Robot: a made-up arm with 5 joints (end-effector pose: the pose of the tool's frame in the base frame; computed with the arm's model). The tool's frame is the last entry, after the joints. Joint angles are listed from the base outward.
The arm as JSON. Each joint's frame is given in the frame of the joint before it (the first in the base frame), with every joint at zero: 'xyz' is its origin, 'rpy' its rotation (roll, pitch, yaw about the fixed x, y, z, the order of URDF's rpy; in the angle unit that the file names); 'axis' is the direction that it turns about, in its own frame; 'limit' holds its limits. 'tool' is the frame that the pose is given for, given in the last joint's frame.
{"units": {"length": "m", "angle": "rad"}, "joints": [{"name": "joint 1", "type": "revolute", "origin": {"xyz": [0.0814, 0.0, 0.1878], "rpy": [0.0, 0.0, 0.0]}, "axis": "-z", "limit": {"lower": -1.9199, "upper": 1.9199}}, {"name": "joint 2", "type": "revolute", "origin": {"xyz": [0.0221, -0.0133, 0.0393], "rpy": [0.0, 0.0, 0.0]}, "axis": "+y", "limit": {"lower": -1.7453, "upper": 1.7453}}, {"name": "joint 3", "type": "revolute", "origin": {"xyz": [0.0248, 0.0, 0.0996], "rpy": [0.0, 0.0, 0.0]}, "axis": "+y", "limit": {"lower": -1.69, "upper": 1.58}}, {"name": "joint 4", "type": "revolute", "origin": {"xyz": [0.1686, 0.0, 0.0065], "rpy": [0.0, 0.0, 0.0]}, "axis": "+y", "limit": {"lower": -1.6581, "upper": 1.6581}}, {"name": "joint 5", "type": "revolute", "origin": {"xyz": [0.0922, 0.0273, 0.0], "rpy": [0.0, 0.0, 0.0]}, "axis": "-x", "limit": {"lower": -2.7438, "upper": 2.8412}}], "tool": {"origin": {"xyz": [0.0, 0.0, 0.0], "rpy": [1.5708, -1.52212, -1.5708]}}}
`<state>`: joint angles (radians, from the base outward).
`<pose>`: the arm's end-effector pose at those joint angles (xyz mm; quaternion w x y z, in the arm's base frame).
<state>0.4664 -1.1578 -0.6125 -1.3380 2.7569</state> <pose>-83.0 98.4 456.8 0.3023 0.7187 -0.0119 0.6261</pose>
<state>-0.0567 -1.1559 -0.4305 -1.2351 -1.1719</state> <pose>-74.8 5.2 487.4 0.4890 -0.4833 0.6510 -0.3218</pose>
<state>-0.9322 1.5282 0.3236 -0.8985 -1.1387</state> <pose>150.9 117.2 -32.4 0.9450 0.2650 -0.1486 -0.1212</pose>
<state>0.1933 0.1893 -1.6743 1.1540 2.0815</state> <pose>241.5 -17.1 518.8 0.3521 -0.7301 -0.3597 0.4621</pose>
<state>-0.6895 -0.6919 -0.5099 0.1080 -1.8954</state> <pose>130.2 58.3 561.1 0.1913 0.9405 -0.2442 -0.1387</pose>
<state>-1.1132 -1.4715 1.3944 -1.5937 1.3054</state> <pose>105.9 81.4 372.9 0.0188 0.0716 0.9962 0.0463</pose>
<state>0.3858 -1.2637 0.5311 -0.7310 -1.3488</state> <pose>147.4 -11.7 490.1 0.0337 0.4838 -0.8735 -0.0417</pose>
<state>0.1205 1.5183 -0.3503 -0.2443 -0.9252</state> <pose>331.8 -16.2 -18.6 0.8097 0.1316 -0.2894 -0.4933</pose>
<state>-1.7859 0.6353 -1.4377 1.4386 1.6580</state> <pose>6.3 278.2 363.5 0.1129 -0.0397 0.4487 -0.8856</pose>
